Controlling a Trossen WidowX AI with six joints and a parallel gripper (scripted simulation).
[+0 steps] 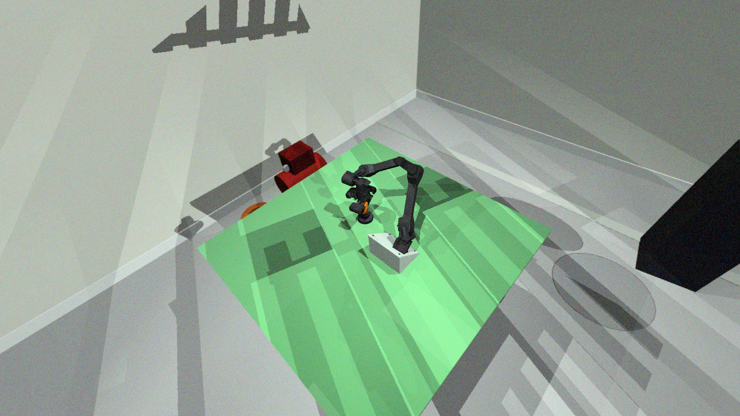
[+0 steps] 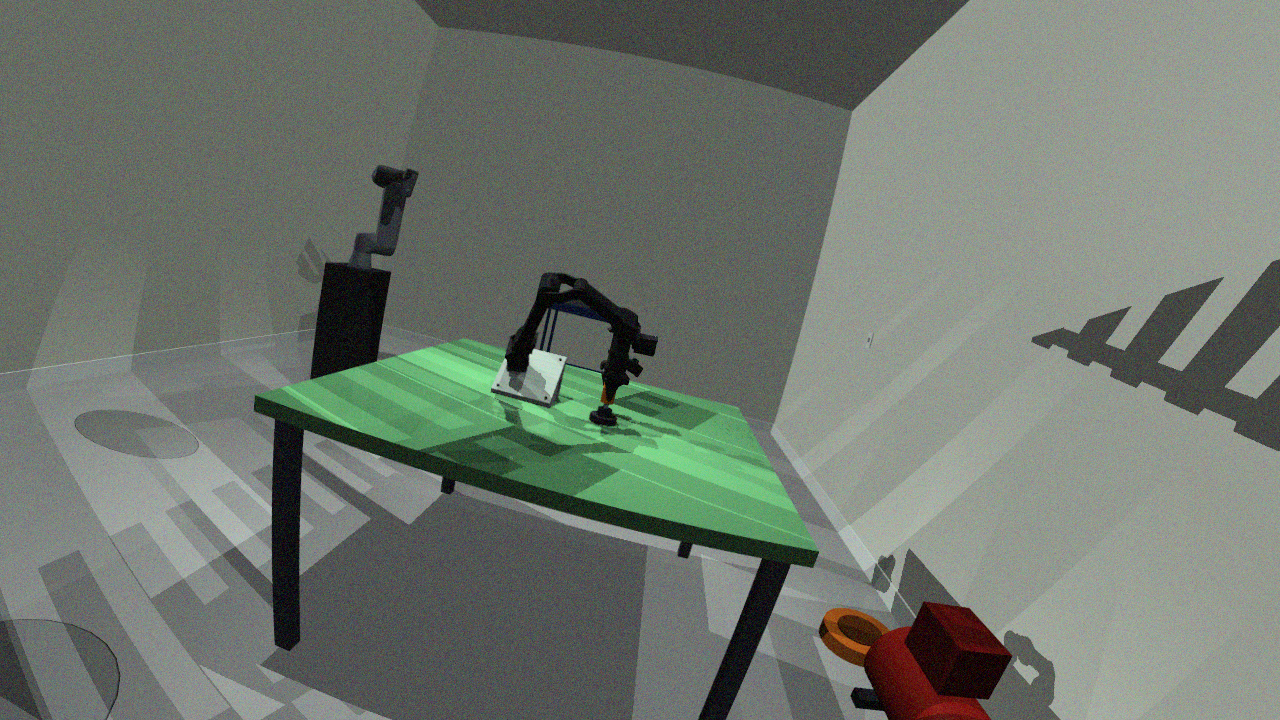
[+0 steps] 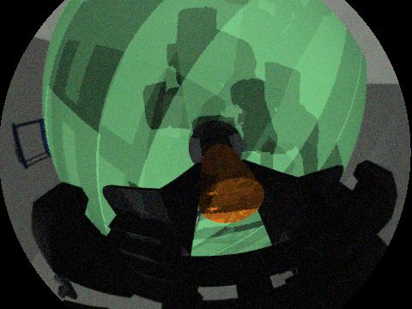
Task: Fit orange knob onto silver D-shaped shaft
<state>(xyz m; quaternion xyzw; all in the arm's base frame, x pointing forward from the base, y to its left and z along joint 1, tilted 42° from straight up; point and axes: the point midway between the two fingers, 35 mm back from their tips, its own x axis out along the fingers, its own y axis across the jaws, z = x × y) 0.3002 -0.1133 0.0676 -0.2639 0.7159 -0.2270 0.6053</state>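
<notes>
My gripper tip is 30 mm below the orange knob. Also, from my gripper tip: dark round pedestal 40 mm below.
</notes>
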